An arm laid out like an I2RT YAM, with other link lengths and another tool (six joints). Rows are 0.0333 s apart.
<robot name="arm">
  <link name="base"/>
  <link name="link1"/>
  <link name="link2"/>
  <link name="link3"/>
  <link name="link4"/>
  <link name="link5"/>
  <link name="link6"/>
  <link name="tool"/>
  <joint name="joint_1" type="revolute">
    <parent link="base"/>
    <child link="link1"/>
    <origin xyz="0 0 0.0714" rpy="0 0 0"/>
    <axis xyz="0 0 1"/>
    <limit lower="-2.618" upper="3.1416"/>
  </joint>
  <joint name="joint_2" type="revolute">
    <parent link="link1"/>
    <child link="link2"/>
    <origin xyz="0.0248 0.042 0.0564" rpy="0 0 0"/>
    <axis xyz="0 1 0"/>
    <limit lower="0" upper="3.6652"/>
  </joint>
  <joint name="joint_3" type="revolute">
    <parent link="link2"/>
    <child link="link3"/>
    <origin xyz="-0.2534 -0.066 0" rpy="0 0 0"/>
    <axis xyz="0 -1 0"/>
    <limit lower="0" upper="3.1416"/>
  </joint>
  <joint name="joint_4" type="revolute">
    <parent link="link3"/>
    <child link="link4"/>
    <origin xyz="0.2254 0.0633 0.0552" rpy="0 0 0"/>
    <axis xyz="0 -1 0"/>
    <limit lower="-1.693" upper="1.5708"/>
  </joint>
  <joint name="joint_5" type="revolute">
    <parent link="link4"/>
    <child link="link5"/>
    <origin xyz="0.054 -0.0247 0.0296" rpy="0 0 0"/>
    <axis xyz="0 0 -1"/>
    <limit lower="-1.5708" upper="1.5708"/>
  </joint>
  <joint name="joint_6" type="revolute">
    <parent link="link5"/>
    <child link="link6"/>
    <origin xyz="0.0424 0 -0.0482" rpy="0 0 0"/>
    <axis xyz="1 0 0"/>
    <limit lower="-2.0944" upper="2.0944"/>
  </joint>
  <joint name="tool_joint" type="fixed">
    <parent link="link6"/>
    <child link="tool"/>
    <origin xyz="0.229 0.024 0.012" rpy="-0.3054 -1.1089 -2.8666"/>
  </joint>
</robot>
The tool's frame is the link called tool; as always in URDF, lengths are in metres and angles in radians.
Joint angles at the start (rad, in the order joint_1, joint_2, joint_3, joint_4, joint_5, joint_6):
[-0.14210, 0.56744, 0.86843, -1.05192, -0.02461, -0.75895]
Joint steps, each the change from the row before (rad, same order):
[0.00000, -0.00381, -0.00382, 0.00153, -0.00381, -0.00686]
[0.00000, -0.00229, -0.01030, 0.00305, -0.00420, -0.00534]
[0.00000, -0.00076, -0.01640, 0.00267, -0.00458, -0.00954]
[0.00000, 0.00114, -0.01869, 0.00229, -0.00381, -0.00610]
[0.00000, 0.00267, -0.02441, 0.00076, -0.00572, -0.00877]
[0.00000, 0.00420, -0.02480, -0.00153, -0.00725, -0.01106]
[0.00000, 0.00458, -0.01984, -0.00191, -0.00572, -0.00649]
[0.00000, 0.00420, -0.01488, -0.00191, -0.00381, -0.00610]
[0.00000, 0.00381, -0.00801, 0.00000, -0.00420, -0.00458]
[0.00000, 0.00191, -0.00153, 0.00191, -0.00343, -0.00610]
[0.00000, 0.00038, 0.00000, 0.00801, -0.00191, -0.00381]
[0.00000, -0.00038, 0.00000, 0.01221, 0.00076, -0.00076]
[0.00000, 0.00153, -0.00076, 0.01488, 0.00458, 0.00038]
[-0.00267, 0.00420, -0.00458, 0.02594, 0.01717, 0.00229]
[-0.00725, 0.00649, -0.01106, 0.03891, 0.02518, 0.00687]
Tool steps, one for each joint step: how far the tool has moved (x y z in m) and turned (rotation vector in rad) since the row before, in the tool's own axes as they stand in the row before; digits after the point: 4 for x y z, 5 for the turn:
[0.0000, -0.0012, 0.0001, 0.00494, 0.00347, -0.00529]
[-0.0022, -0.0025, 0.0008, 0.00794, -0.00151, -0.00198]
[-0.0048, -0.0042, 0.0010, 0.01422, -0.00764, -0.00331]
[-0.0061, -0.0048, 0.0012, 0.01464, -0.01166, 0.00096]
[-0.0085, -0.0070, 0.0013, 0.02186, -0.01733, 0.00195]
[-0.0092, -0.0081, 0.0012, 0.02626, -0.01948, 0.00193]
[-0.0076, -0.0067, 0.0010, 0.02102, -0.01694, 0.00445]
[-0.0060, -0.0051, 0.0007, 0.01666, -0.01387, 0.00259]
[-0.0029, -0.0032, 0.0007, 0.01132, -0.00645, 0.00116]
[0.0000, -0.0009, 0.0005, 0.00584, 0.00102, -0.00386]
[0.0019, 0.0012, 0.0011, -0.00122, 0.00706, -0.00541]
[0.0025, 0.0027, 0.0015, -0.00711, 0.00912, -0.00523]
[0.0019, 0.0038, 0.0018, -0.01026, 0.00666, -0.00542]
[0.0000, 0.0080, 0.0028, -0.02452, 0.00105, -0.00799]
[-0.0018, 0.0115, 0.0042, -0.03821, -0.00263, -0.00545]

